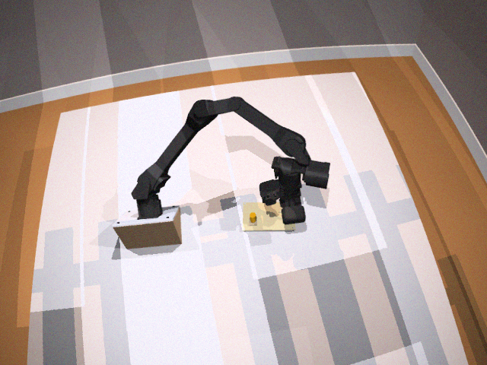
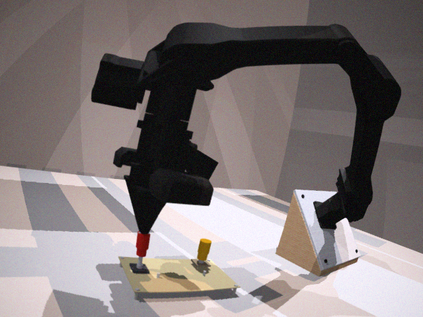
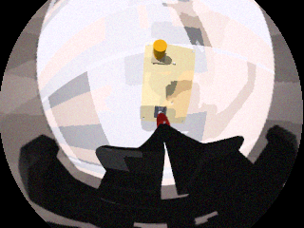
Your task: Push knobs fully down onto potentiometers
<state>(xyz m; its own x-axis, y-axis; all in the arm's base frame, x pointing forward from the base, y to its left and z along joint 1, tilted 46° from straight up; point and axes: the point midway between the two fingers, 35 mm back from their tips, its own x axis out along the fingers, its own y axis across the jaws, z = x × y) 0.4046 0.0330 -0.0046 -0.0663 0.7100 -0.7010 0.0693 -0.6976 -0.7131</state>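
Now: the yellow knob 110 mm behind my gripper tip, 30 mm below it and 10 mm to the right of it. From my gripper tip the other things lie so: red knob (10 mm below).
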